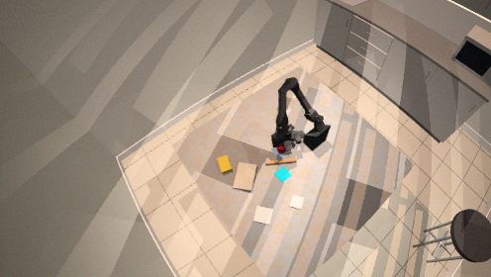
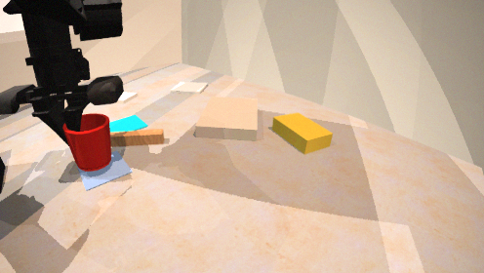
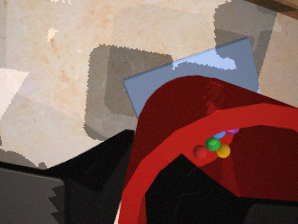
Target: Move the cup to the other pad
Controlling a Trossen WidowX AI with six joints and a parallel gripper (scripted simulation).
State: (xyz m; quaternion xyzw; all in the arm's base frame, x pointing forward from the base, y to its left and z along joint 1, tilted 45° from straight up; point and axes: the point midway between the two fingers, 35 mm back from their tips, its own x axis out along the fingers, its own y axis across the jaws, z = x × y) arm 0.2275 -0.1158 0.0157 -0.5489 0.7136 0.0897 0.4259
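The cyan pad is 13 cm ahead of my gripper tip, 12 cm to the left of it and 6 cm below it. Round my gripper tip: red cup: 3 cm ahead, 2 cm to the right; light blue pad: 3 cm ahead, 2 cm to the right, 6 cm below; wooden bar: 8 cm ahead, 5 cm to the left, 5 cm below.
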